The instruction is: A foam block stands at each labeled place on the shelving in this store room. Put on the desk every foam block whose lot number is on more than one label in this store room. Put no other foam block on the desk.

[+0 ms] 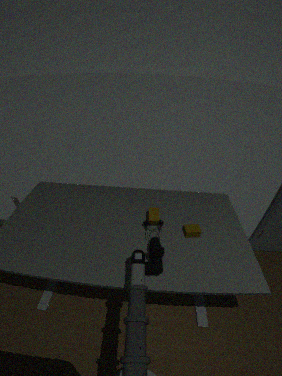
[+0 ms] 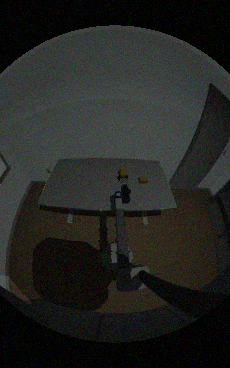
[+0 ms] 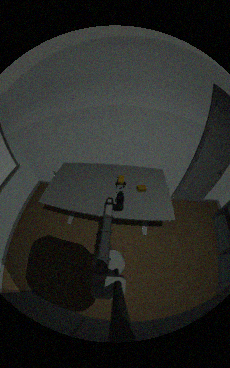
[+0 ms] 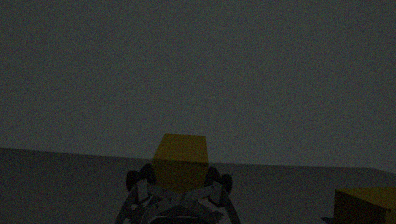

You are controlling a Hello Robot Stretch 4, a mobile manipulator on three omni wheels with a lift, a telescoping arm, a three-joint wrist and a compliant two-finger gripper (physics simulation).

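Frame: origin at the robot's base, x ahead, y left, z up, level; metres.
Where they show: gripper, between the fingertips: [image 1: 153,220] [image 2: 122,174] [image 3: 120,181] [image 4: 179,177]; robot's base, origin of its link: [image 3: 109,262].
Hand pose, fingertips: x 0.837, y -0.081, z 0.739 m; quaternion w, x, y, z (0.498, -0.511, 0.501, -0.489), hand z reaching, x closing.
Note:
Things, the pixels of their top centre, and the offset from my fingertips. "spot": a spot on its surface instead. Level surfaces: height alone.
- desk, height of its surface: dz -0.046 m
- second yellow foam block, centre of its top: [image 4: 389,195] [image 1: 192,228] [image 3: 141,186] [image 2: 143,178] dx -0.057, dy -0.227, dz -0.001 m
- tall grey panel, a spot on its surface: [image 3: 205,145] spot: dx +0.293, dy -1.134, dz +0.481 m
My gripper [image 1: 153,223] [image 2: 123,177] [image 3: 120,184] [image 4: 179,177] is shut on a yellow foam block [image 1: 153,214] [image 2: 123,172] [image 3: 121,178] [image 4: 181,157], at or very near the desk top, in the back part of the desk [image 1: 80,230] [image 2: 80,185] [image 3: 80,191] [image 4: 65,187], right of its middle. Whether the block's underside touches the desk is hidden. A second yellow foam block [image 1: 192,230] [image 2: 143,180] [image 3: 141,188] [image 4: 365,206] lies on the desk to the right, apart from the held one. No lot number is readable in this dim light.
The arm [image 1: 135,330] [image 2: 121,230] [image 3: 104,235] reaches over the desk's front edge. A plain wall rises behind the desk. A tall grey panel [image 2: 202,135] [image 3: 205,145] stands to the right. Dark furniture [image 2: 223,220] [image 3: 223,245] shows at the right edge. A large dark shadow lies on the wooden floor at the left.

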